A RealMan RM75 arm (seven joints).
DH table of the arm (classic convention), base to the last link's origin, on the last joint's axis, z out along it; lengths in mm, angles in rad. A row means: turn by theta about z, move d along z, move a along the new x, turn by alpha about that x. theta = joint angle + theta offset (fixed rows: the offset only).
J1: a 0, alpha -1.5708, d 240.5, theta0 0
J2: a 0, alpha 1.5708, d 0, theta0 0
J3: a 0, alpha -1.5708, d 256, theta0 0
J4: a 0, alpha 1.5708, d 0, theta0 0
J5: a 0, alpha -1.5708, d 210, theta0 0
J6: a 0, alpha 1.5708, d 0, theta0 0
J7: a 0, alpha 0, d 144, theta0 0
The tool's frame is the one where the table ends.
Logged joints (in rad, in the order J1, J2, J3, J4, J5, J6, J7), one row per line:
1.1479 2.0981 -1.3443 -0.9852 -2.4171 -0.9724 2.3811
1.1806 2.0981 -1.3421 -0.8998 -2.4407 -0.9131 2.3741
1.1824 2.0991 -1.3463 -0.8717 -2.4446 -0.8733 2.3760
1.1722 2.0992 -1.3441 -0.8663 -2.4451 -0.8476 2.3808
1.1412 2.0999 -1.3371 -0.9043 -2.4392 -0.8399 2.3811
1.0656 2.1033 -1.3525 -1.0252 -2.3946 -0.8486 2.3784
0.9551 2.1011 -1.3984 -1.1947 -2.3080 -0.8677 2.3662
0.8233 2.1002 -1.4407 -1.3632 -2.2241 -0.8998 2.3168
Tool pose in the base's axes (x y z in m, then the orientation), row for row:
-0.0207 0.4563 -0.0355 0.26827 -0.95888 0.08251 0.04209
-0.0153 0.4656 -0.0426 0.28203 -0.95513 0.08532 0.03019
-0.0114 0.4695 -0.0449 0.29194 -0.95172 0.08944 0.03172
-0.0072 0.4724 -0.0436 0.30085 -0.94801 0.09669 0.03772
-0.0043 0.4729 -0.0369 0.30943 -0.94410 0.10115 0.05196
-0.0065 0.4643 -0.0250 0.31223 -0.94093 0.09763 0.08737
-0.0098 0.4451 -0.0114 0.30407 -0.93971 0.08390 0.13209
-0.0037 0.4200 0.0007 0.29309 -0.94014 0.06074 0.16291
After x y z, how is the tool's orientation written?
As a quaternion, w x y z.
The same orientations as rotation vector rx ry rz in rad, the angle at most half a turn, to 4 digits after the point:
-2.5864 0.2226 0.1135
-2.5583 0.2285 0.0809
-2.5365 0.2384 0.0845
-2.5154 0.2566 0.1001
-2.4944 0.2672 0.1373
-2.4826 0.2576 0.2305
-2.4894 0.2223 0.3499
-2.5042 0.1618 0.4339

